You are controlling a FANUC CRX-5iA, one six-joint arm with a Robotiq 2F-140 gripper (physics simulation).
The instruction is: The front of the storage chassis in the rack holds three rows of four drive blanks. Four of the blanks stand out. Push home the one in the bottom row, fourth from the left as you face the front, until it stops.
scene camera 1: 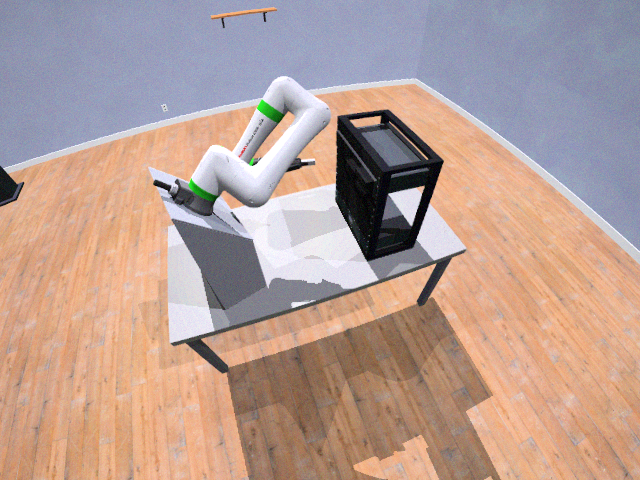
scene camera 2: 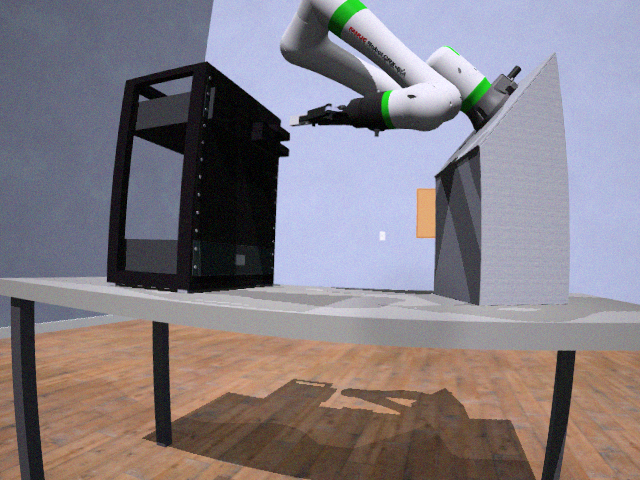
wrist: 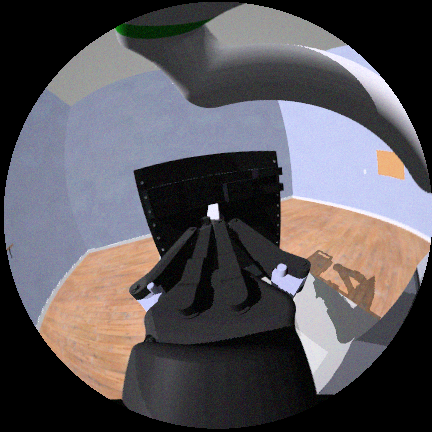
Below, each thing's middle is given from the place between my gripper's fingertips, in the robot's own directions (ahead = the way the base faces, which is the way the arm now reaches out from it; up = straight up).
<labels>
My hand is 28 cm short of the black rack [scene camera 2: 231,144], 12 cm to the left of it and 17 cm above it.
</labels>
